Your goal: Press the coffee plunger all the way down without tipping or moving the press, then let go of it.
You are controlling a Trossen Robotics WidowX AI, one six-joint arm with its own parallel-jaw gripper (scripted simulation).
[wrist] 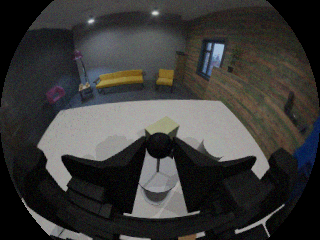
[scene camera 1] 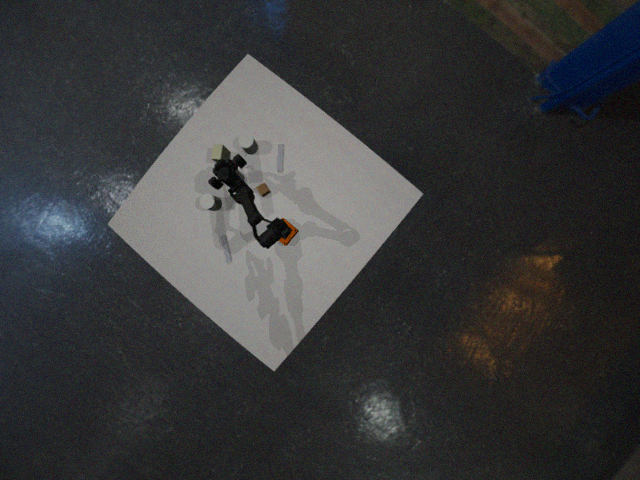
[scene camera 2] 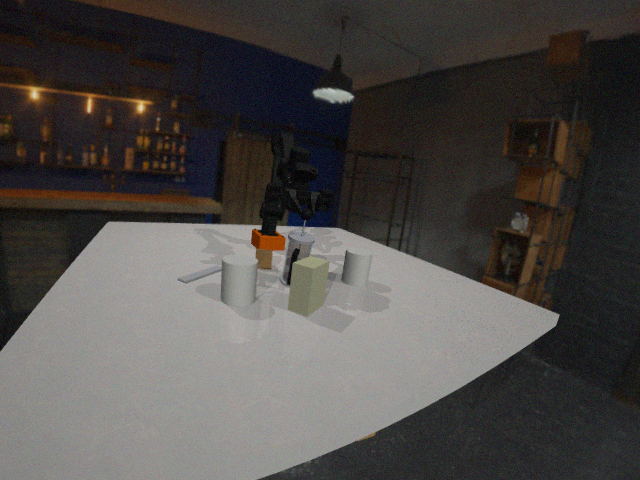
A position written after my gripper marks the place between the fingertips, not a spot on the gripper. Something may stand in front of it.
Note:
I see my gripper (scene camera 2: 307, 214), a coffee press (scene camera 2: 300, 243) and a pale yellow block (scene camera 2: 309, 276).
The coffee press shows as well in the wrist view (wrist: 159, 176). My gripper also shows in the wrist view (wrist: 159, 140).

